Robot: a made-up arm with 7 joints.
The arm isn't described. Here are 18 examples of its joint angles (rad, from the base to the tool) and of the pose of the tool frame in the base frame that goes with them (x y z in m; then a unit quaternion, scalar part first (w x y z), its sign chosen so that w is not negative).
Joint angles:
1: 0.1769 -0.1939 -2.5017 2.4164 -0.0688 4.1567 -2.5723
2: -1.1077 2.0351 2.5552 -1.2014 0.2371 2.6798 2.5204
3: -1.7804 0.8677 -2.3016 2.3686 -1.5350 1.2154 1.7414
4: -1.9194 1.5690 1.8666 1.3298 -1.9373 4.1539 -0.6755
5: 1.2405 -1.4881 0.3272 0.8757 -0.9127 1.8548 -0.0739
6: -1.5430 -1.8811 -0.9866 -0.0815 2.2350 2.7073 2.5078
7: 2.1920 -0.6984 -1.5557 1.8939 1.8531 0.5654 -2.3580
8: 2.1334 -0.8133 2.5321 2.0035 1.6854 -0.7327 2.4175
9: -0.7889 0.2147 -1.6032 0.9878 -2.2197 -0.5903 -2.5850
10: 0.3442 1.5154 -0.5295 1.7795 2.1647 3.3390 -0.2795
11: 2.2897 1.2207 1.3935 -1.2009 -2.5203 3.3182 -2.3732
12: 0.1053 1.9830 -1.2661 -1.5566 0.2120 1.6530 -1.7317
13: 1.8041 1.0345 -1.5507 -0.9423 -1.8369 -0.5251 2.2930
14: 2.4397 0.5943 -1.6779 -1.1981 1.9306 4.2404 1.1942
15: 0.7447 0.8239 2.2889 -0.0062 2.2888 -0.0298 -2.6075
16: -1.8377 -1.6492 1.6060 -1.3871 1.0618 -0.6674 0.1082
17: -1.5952 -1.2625 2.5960 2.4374 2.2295 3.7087 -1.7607
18: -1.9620 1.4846 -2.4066 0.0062 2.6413 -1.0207 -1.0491
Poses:
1: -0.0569 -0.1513 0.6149 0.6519 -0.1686 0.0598 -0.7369
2: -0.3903 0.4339 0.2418 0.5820 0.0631 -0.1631 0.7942
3: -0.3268 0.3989 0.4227 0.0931 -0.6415 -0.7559 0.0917
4: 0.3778 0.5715 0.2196 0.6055 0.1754 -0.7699 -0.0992
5: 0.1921 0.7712 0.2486 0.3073 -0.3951 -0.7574 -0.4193
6: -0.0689 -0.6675 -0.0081 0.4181 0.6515 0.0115 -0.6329
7: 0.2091 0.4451 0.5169 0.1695 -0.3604 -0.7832 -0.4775
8: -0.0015 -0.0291 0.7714 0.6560 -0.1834 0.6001 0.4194
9: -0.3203 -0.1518 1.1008 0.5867 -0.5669 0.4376 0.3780
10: -0.3423 -0.2117 0.5878 0.3645 0.1721 0.9059 -0.1296
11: 0.5313 -0.2452 0.3429 0.5726 0.7494 -0.2207 0.2487
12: -0.3504 0.1643 0.0401 0.3130 -0.4691 -0.6414 -0.5202
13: -0.1487 -0.5786 0.6535 0.0907 0.6438 0.7512 0.1143
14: 0.0733 -0.2216 0.9211 0.0503 -0.7811 -0.3280 -0.5290
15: -0.4727 -0.5744 0.8214 0.6454 0.6748 0.3247 0.1506
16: -0.5395 -0.5201 0.3291 0.1102 -0.2643 0.2948 -0.9117
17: -0.1039 -0.2313 0.6014 0.1723 0.9624 -0.1709 0.1223
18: 0.1562 0.8237 0.5140 0.8477 0.5131 -0.1346 0.0041
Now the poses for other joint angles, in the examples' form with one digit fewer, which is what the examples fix.
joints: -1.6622 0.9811 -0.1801 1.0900 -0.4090 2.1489 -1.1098
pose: -0.033 0.494 0.889 0.975 -0.199 0.065 -0.077
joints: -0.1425 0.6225 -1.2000 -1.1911 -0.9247 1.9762 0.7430
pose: -0.265 0.273 0.686 0.672 -0.617 0.291 0.289
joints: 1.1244 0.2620 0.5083 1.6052 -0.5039 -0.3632 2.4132
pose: -0.004 0.253 0.893 0.060 -0.845 0.435 -0.304
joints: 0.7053 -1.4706 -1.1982 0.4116 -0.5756 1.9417 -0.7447
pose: 0.657 0.476 0.348 0.517 -0.009 0.748 0.416
